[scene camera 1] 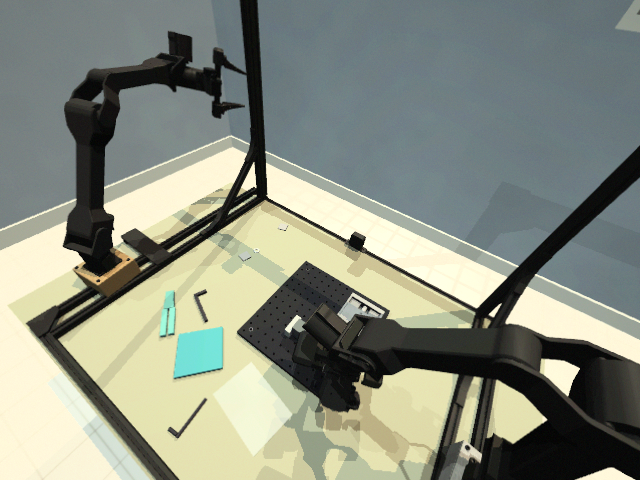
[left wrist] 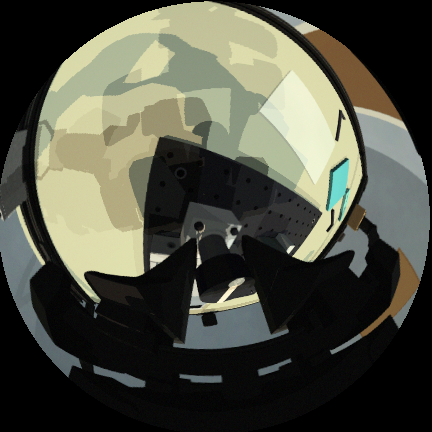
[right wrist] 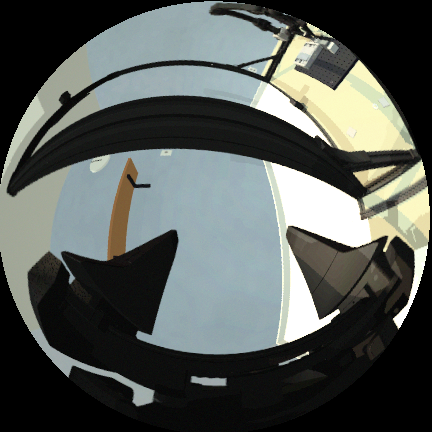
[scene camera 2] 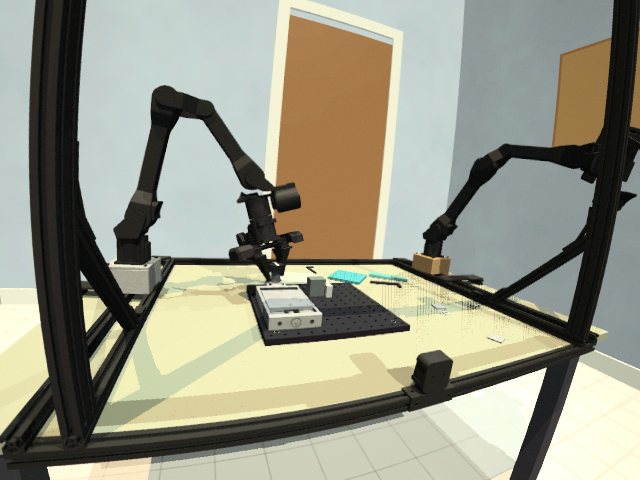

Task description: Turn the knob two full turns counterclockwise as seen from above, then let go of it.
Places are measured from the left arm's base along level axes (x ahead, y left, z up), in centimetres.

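Pixels of known places: left gripper, fingertip midpoint: (scene camera 1: 328, 362) (left wrist: 218, 241) (scene camera 2: 275, 278); right gripper, fingertip midpoint: (scene camera 1: 246, 90) (right wrist: 234, 233); left arm's base at its link origin: (scene camera 2: 133, 261); right arm's base at its link origin: (scene camera 1: 103, 263) (left wrist: 360, 221) (scene camera 2: 432, 255).
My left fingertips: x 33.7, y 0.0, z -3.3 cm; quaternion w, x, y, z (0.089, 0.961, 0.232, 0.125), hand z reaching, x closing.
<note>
For each thing: its middle in the pictures, then the offset to it from my left fingertips. "spot": a spot on its surface instead. Level surfaces: height alone.
- black knob at the middle of its body: (left wrist: 223, 280) (scene camera 2: 276, 267) dx -0.2, dy -0.9, dz +3.1 cm
- grey bracket at a spot on its surface: (left wrist: 202, 215) spot: dx -1.7, dy +1.2, dz -1.3 cm
- perforated board at its surface level: dz -3.5 cm
- white box-like device at the middle of its body: (left wrist: 184, 287) (scene camera 2: 285, 304) (scene camera 1: 352, 327) dx +0.9, dy -11.9, dz -2.1 cm
- grey block at a spot on its surface: (scene camera 2: 315, 285) spot: dx +9.4, dy -3.5, dz -0.6 cm
- teal plate at the middle of its body: (left wrist: 338, 183) (scene camera 1: 200, 351) (scene camera 2: 347, 276) dx +25.6, dy +17.2, dz -4.3 cm
- teal tool at the middle of its body: (scene camera 1: 168, 312) (scene camera 2: 388, 276) (left wrist: 343, 205) dx +40.3, dy +16.7, dz -4.2 cm
- white sheet at the middle of its body: (left wrist: 309, 129) (scene camera 1: 252, 404) (scene camera 2: 294, 277) dx +7.6, dy +16.4, dz -4.5 cm
The black knob (scene camera 2: 277, 267) (left wrist: 225, 285) stands on a grey bracket (left wrist: 202, 215) at a corner of the dark perforated board. A pale pointer mark shows on its top in the left wrist view. My left gripper (scene camera 1: 329, 356) (scene camera 2: 275, 273) (left wrist: 218, 241) is at the knob, with one finger against each side of it, shut on it. In scene camera 1 the left arm hides the knob. My right gripper (scene camera 1: 244, 90) (right wrist: 234, 233) is open and empty, raised high and far from the board; in scene camera 2 it is partly hidden by a frame post.
The perforated board (scene camera 1: 273, 304) (scene camera 2: 361, 317) also bears a white box-like device (scene camera 2: 268, 322) and a grey block (scene camera 2: 315, 285). A teal plate (scene camera 1: 199, 353) (scene camera 2: 347, 276), a teal tool (scene camera 1: 164, 320), two black hex keys (scene camera 1: 191, 415) (scene camera 1: 201, 307) and a white sheet (scene camera 1: 253, 408) lie beyond the board.
</note>
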